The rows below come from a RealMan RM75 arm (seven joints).
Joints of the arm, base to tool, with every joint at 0 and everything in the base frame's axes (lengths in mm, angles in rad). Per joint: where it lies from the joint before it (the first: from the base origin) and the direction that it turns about. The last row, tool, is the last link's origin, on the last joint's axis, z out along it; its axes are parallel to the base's.
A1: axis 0 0 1 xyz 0 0 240.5
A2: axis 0 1 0 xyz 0 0 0
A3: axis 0 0 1 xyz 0 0 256
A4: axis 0 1 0 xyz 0 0 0
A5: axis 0 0 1 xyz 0 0 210
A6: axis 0 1 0 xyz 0 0 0
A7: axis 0 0 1 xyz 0 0 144
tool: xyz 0 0 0
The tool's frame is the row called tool.
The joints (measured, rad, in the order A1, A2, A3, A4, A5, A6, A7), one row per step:
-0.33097 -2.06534 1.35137 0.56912 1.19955 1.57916 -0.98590
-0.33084 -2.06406 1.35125 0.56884 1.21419 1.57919 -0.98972
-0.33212 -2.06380 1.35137 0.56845 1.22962 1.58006 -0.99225
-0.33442 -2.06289 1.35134 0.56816 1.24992 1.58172 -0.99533
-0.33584 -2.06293 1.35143 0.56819 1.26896 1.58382 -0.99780
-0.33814 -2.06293 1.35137 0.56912 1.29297 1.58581 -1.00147
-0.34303 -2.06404 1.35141 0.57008 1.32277 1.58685 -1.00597
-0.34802 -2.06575 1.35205 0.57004 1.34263 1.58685 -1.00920
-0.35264 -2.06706 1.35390 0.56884 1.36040 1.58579 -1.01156
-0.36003 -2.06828 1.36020 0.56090 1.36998 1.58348 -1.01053
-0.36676 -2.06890 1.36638 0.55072 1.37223 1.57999 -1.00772
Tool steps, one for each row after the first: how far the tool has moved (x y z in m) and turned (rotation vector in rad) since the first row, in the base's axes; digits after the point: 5 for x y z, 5 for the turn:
-0.00129 -0.00117 -0.00108 -0.01087 0.01116 -0.00144
-0.00193 -0.00232 -0.00254 -0.02220 0.02191 -0.00592
-0.00274 -0.00364 -0.00418 -0.03667 0.03638 -0.01299
-0.00340 -0.00520 -0.00592 -0.05040 0.04899 -0.01980
-0.00409 -0.00686 -0.00796 -0.06714 0.06529 -0.02866
-0.00435 -0.00844 -0.01086 -0.08762 0.08558 -0.04060
-0.00399 -0.00926 -0.01323 -0.10211 0.09885 -0.04942
-0.00395 -0.01011 -0.01559 -0.11572 0.11206 -0.05680
-0.00358 -0.01077 -0.01853 -0.12884 0.12148 -0.06290
-0.00344 -0.01100 -0.02089 -0.13699 0.12673 -0.06483

